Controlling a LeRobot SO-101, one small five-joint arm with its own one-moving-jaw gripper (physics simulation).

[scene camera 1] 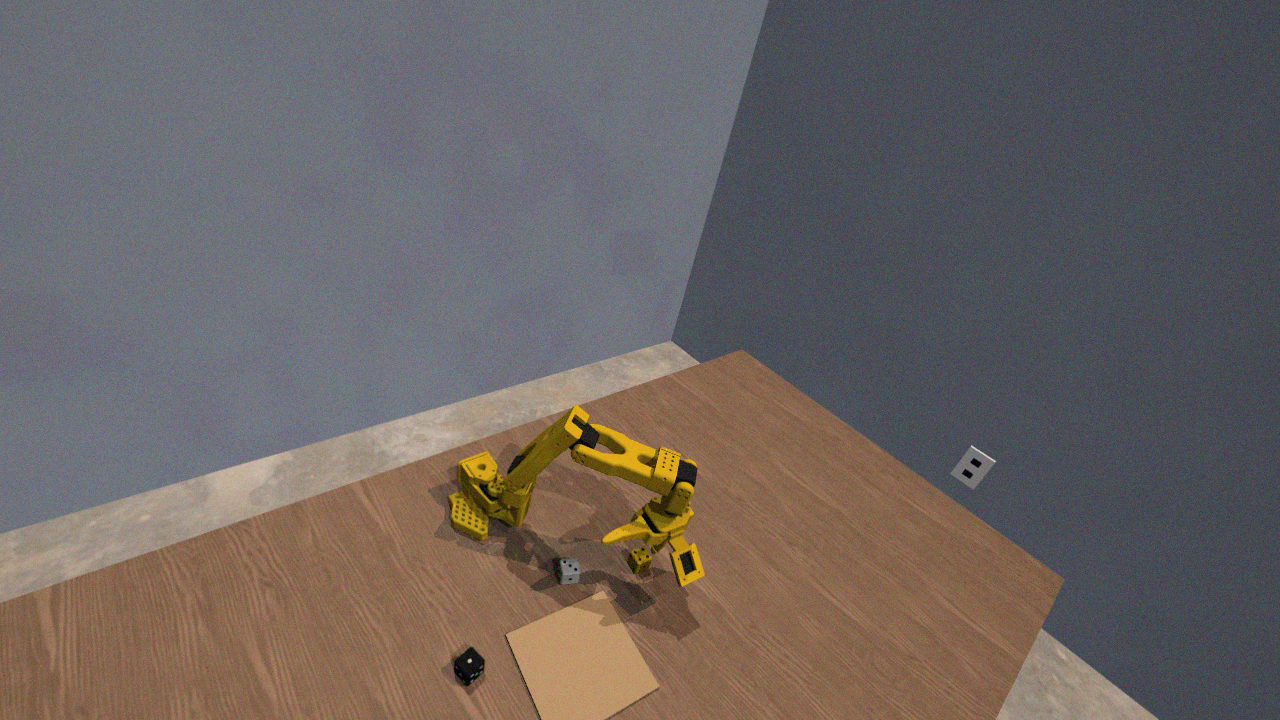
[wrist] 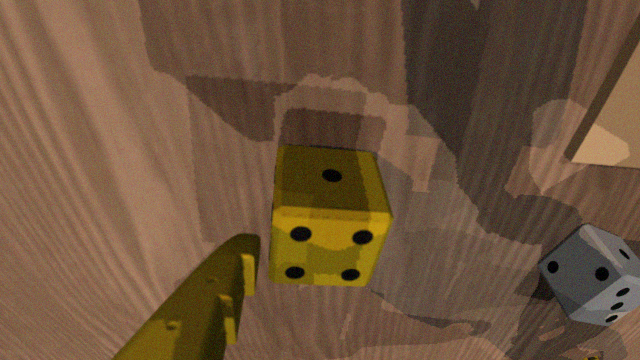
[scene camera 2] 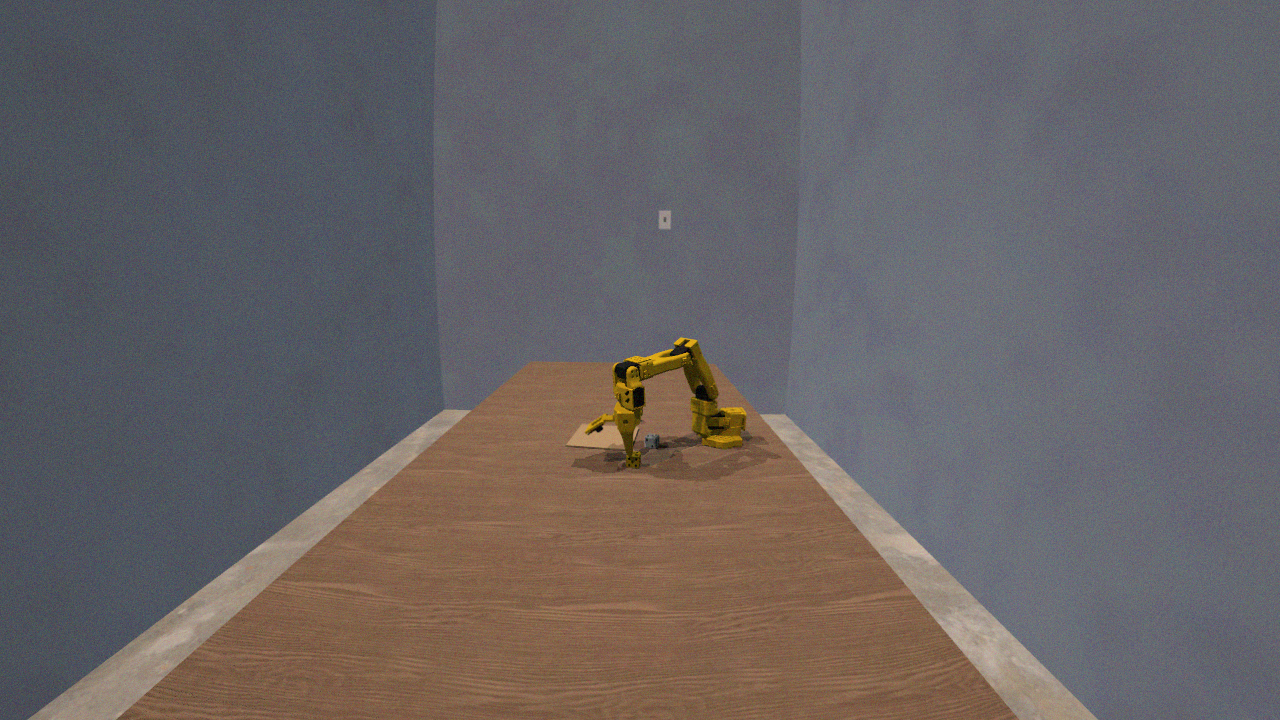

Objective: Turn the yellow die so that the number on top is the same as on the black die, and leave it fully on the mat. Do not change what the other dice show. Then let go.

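Places are measured from the arm's base along level axes (x ahead, y left, z up), in centimetres.
Where they show: hand, its tool point: (scene camera 1: pixel 652 551) (wrist: pixel 258 257) (scene camera 2: pixel 630 453); arm's base, origin of its link: (scene camera 1: pixel 493 519) (scene camera 2: pixel 711 439).
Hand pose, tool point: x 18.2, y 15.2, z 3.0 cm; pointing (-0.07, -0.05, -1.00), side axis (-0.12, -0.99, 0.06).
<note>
Each offset is from my tool point to the top centre of the thing.
The yellow die {dx -0.7, dy -1.4, dz -0.5 cm} (scene camera 1: pixel 639 560) (scene camera 2: pixel 632 461) (wrist: pixel 330 217) sits off the mat on the table. In the wrist view its bright upper face shows four pips, and a darker side face shows one. The black die {dx -0.4, dy -27.7, dz -0.5 cm} (scene camera 1: pixel 469 666) stands left of the mat in scene camera 1, with one pip on top. The tan mat {dx +6.0, dy -16.2, dz -2.6 cm} (scene camera 1: pixel 581 658) (scene camera 2: pixel 586 437) has no die on it. My gripper (scene camera 1: pixel 631 544) (scene camera 2: pixel 630 450) is fully open, low over the yellow die. In the wrist view the fixed jaw's tip is close to the die's left side; the moving jaw is out of the picture.
The grey die {dx -4.6, dy -11.1, dz -0.5 cm} (scene camera 1: pixel 568 570) (scene camera 2: pixel 651 441) (wrist: pixel 592 275) stands between the arm's base and the mat, to the right of the yellow die in the wrist view. Its faces with two and three pips show there. The arm's base stands near the table's back edge.
</note>
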